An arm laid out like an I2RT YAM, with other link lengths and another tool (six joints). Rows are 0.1 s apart.
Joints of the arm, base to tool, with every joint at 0 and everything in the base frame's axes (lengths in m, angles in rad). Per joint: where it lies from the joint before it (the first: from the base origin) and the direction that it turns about. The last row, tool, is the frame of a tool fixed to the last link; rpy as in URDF.
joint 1: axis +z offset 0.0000 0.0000 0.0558
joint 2: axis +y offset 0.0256 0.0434 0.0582
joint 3: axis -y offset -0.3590 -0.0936 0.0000
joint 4: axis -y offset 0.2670 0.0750 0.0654
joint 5: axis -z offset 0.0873 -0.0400 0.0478
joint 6: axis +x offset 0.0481 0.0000 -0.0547
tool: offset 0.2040 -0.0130 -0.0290 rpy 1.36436 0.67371 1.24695
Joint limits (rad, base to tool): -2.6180..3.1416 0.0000..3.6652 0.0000..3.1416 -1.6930..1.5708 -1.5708..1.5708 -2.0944..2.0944
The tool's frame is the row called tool.
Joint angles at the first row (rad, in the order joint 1, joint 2, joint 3, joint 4, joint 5, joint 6):
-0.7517 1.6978 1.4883 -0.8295 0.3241 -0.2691
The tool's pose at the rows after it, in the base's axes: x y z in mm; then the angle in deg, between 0 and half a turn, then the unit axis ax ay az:
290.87, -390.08, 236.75, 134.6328, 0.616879, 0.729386, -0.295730
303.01, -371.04, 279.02, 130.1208, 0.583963, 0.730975, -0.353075
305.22, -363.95, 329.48, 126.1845, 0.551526, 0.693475, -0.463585
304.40, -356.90, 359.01, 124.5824, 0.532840, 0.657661, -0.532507
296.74, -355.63, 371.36, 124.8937, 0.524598, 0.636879, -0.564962
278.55, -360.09, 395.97, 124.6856, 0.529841, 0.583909, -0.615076
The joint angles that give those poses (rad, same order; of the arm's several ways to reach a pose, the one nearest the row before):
-0.6518 1.6051 1.4883 -0.8257 0.4080 -0.2638
-0.5274 1.5505 1.4883 -0.8177 0.5697 -0.2638
-0.3946 1.5368 1.4880 -0.7742 0.8551 -0.2634
-0.3210 1.5444 1.4880 -0.7448 1.0386 -0.2627
-0.3031 1.5478 1.4879 -0.7441 1.1198 -0.2627
-0.3035 1.5478 1.4879 -0.7067 1.2438 -0.2630

